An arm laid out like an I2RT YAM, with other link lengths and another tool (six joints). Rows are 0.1 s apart.
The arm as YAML. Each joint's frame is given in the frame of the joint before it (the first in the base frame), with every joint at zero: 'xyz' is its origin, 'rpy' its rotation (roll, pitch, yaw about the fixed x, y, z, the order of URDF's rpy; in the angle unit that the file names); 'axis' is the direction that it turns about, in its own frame. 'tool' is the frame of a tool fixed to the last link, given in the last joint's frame.
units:
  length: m
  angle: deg
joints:
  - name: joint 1
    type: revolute
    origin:
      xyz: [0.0, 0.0, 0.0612]
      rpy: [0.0, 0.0, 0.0]
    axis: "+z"
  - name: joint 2
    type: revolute
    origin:
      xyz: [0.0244, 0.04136, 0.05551]
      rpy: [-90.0, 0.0, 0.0]
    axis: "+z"
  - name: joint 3
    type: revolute
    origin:
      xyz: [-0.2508, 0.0, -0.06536]
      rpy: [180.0, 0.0, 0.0]
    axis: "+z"
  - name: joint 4
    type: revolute
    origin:
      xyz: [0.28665, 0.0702, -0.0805]
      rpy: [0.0, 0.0, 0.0]
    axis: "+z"
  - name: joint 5
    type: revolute
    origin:
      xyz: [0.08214, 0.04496, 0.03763]
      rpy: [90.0, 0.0, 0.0]
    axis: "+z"
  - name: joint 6
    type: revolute
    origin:
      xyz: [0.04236, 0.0, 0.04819]
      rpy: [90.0, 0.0, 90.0]
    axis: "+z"
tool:
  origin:
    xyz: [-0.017, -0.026, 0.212]
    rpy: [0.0, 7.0, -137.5]
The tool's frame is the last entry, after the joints.
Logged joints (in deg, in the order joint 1, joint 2, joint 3, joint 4, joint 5, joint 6), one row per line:
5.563 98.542 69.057 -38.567 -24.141 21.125
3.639 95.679 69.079 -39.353 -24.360 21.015
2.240 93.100 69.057 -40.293 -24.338 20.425
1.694 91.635 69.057 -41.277 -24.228 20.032
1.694 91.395 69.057 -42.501 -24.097 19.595
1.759 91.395 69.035 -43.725 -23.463 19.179
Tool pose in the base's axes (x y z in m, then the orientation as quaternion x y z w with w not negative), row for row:
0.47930 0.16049 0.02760 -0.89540 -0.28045 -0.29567 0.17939
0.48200 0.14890 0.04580 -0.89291 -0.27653 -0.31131 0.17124
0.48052 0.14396 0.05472 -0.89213 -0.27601 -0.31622 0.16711
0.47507 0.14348 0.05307 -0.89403 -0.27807 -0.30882 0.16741
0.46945 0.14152 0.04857 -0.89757 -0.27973 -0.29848 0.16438
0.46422 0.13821 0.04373 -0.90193 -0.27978 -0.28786 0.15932
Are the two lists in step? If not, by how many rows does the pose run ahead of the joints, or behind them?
The pose runs 1 row ahead of the joints: the pose in row i belongs to the joints in row i + 1.
